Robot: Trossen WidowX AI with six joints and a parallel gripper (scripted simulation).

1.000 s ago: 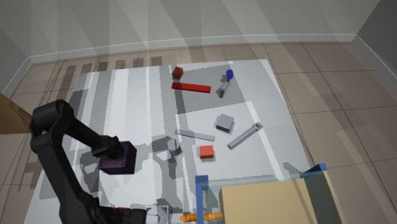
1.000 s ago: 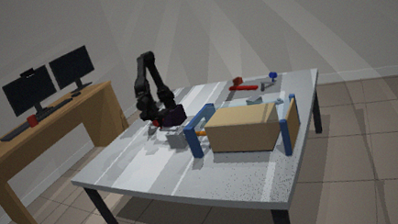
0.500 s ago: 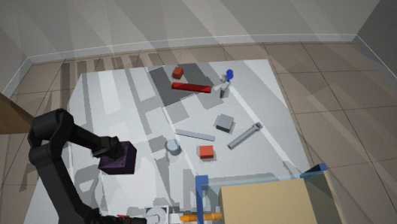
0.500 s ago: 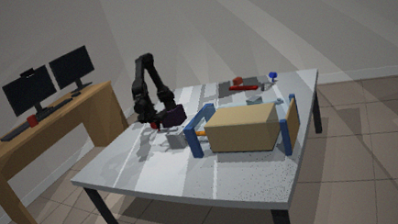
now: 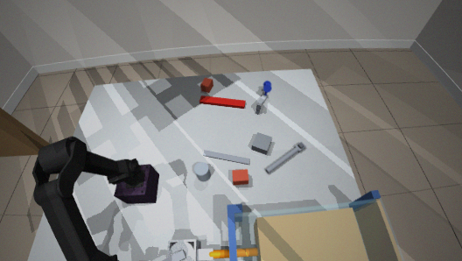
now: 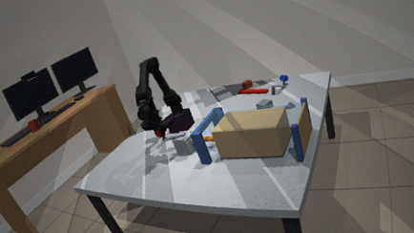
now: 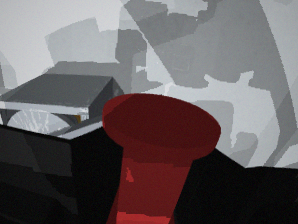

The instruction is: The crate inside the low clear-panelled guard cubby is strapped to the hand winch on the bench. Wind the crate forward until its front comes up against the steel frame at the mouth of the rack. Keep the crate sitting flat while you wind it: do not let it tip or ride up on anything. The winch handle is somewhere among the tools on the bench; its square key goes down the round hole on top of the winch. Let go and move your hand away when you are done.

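Now: gripper tip 4 cm short of the red-knobbed handle, 2 cm to the right of it and 1 cm above it. The rest, counted from my gripper tip: grey winch 8 cm below, 8 cm ahead, 4 cm to the left; red knob 2 cm above; blue steel frame 25 cm ahead, 3 cm to the left, 1 cm below.
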